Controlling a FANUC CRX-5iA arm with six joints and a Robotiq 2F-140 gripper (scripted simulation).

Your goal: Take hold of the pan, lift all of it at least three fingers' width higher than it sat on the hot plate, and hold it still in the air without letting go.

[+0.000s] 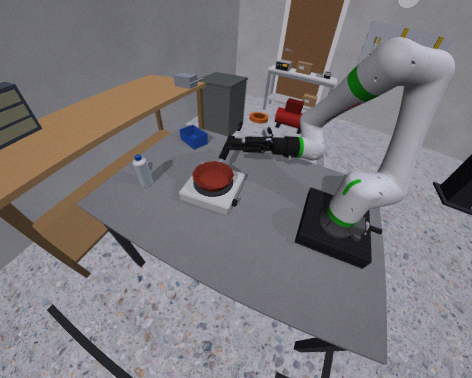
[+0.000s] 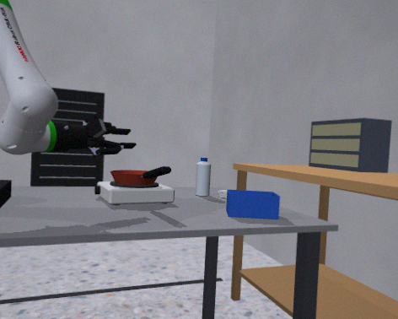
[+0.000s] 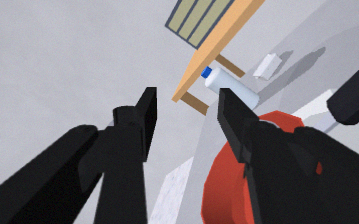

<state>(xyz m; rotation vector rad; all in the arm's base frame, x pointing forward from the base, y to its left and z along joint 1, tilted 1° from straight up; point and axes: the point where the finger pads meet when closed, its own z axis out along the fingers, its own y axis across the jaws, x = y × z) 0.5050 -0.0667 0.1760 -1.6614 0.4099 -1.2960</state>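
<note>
My hand is 140 mm above the pan, 70 mm short of it and 30 mm to the right of it. The rest, counted from my hand: hot plate (200 mm below, 90 mm to the left, 40 mm ahead); white bottle (390 mm ahead, 200 mm to the left, 150 mm below).
</note>
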